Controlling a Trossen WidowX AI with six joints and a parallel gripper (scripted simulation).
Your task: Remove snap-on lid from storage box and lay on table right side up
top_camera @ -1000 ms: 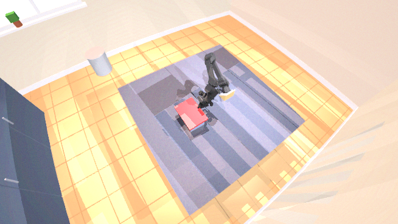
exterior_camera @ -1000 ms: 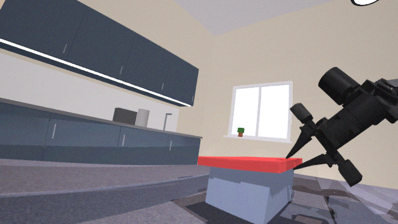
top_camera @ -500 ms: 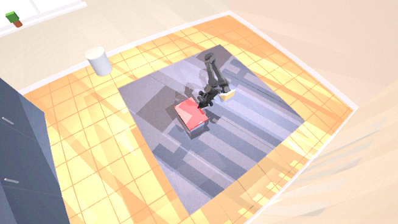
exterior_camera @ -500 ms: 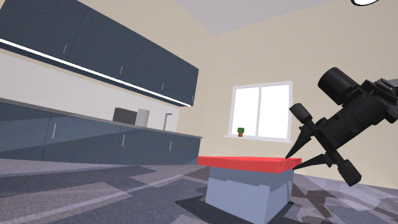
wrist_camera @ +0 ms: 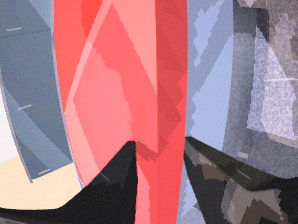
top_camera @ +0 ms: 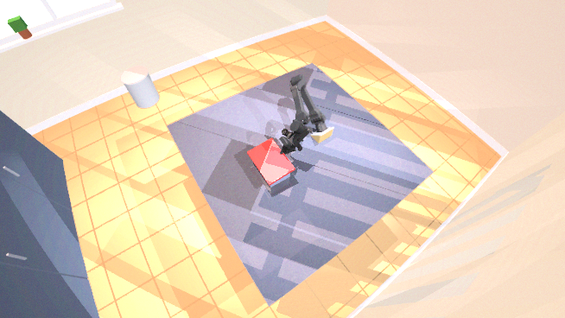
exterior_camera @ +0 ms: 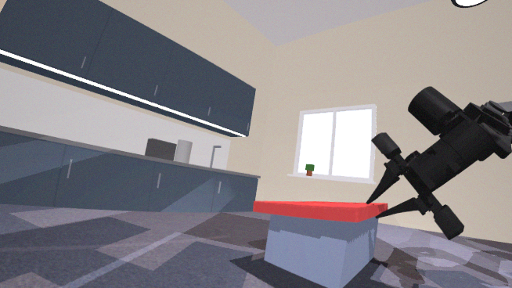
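The lid lies 80 mm ahead of my gripper tip and 10 mm to the right of it. The rest, counted from my gripper tip: storage box 70 mm ahead, 10 mm to the right, 60 mm below.
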